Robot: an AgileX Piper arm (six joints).
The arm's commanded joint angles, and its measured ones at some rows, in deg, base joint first. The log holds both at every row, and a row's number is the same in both.
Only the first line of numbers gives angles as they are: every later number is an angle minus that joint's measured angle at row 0.
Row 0, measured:
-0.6, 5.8, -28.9, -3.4, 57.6, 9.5
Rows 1 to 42, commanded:
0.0, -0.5, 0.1, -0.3, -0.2, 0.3
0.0, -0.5, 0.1, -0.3, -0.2, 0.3
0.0, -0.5, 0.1, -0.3, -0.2, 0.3
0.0, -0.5, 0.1, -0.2, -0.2, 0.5
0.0, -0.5, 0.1, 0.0, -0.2, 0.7
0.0, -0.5, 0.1, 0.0, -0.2, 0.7
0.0, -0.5, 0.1, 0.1, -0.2, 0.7
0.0, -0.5, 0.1, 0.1, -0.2, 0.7
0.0, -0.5, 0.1, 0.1, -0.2, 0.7
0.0, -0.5, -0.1, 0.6, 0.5, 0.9
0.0, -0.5, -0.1, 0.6, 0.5, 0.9
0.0, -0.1, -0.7, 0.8, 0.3, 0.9
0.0, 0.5, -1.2, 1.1, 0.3, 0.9
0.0, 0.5, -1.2, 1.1, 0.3, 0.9
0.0, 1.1, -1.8, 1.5, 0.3, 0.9
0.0, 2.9, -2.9, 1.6, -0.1, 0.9
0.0, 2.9, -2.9, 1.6, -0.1, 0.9
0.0, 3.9, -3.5, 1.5, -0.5, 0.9
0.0, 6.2, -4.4, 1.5, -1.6, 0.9
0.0, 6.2, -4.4, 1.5, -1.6, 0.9
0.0, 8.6, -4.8, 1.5, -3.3, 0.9
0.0, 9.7, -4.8, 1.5, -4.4, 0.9
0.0, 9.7, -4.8, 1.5, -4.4, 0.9
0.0, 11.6, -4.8, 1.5, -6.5, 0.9
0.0, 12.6, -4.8, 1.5, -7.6, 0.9
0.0, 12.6, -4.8, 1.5, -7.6, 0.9
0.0, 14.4, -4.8, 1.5, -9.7, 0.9
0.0, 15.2, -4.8, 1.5, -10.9, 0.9
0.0, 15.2, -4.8, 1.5, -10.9, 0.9
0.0, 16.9, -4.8, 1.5, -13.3, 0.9
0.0, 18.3, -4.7, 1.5, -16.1, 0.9
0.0, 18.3, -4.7, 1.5, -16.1, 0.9
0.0, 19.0, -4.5, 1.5, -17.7, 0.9
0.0, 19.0, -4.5, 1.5, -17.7, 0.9
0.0, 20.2, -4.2, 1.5, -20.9, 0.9
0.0, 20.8, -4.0, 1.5, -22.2, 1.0
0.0, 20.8, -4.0, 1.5, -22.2, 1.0
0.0, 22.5, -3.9, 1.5, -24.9, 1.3
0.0, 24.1, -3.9, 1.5, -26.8, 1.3
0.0, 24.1, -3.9, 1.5, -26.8, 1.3
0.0, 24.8, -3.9, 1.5, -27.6, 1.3
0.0, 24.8, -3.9, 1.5, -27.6, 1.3
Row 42, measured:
0.0, 23.0, -4.3, 1.5, -24.1, 0.5
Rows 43 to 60, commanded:
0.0, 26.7, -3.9, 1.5, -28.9, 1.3
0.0, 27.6, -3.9, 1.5, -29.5, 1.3
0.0, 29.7, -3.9, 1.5, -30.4, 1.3
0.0, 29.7, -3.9, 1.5, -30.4, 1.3
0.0, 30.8, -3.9, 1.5, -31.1, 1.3
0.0, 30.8, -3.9, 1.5, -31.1, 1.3
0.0, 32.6, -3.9, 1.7, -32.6, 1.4
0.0, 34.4, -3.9, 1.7, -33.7, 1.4
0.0, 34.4, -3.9, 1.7, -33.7, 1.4
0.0, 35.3, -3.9, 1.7, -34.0, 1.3
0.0, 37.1, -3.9, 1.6, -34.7, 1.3
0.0, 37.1, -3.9, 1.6, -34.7, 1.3
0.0, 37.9, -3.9, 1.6, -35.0, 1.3
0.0, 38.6, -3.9, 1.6, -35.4, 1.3
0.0, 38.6, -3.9, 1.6, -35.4, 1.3
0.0, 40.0, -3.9, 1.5, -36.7, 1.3
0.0, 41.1, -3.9, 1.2, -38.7, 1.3
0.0, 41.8, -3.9, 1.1, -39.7, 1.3
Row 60, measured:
0.0, 40.4, -4.3, 1.5, -36.3, 1.3
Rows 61 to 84, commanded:
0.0, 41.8, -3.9, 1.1, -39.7, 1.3
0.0, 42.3, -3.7, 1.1, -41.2, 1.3
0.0, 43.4, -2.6, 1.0, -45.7, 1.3
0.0, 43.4, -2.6, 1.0, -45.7, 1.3
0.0, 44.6, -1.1, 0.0, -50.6, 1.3
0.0, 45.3, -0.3, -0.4, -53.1, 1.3
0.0, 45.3, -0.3, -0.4, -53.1, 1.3
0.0, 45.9, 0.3, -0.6, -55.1, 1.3
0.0, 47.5, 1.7, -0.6, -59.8, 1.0
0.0, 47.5, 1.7, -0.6, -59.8, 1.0
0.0, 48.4, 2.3, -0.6, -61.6, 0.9
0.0, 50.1, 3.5, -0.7, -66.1, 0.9
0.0, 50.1, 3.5, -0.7, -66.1, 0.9
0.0, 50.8, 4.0, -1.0, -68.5, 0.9
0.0, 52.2, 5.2, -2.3, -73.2, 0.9
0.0, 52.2, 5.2, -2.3, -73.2, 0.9
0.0, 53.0, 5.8, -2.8, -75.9, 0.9
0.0, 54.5, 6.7, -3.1, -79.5, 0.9
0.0, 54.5, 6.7, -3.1, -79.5, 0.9
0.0, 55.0, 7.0, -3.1, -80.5, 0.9
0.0, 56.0, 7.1, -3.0, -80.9, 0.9
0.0, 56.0, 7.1, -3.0, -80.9, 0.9
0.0, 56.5, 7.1, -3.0, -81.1, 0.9
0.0, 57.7, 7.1, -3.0, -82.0, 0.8
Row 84, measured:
0.0, 56.4, 7.0, -2.0, -79.8, 1.3
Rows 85 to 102, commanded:
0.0, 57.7, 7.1, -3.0, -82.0, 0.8
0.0, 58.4, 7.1, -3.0, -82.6, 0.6
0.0, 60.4, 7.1, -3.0, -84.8, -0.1
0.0, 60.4, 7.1, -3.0, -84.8, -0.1
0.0, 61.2, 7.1, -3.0, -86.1, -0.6
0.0, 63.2, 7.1, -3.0, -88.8, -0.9
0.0, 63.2, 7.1, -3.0, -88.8, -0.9
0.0, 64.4, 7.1, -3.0, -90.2, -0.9
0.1, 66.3, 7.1, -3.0, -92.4, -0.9
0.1, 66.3, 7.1, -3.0, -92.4, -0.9
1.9, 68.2, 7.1, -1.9, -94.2, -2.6
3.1, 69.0, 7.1, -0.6, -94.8, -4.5
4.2, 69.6, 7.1, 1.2, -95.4, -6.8
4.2, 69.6, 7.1, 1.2, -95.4, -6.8
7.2, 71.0, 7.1, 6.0, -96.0, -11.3
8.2, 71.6, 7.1, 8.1, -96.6, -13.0
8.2, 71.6, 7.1, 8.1, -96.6, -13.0
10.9, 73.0, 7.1, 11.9, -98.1, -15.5
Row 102, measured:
8.0, 71.8, 7.0, 6.7, -95.2, -10.8
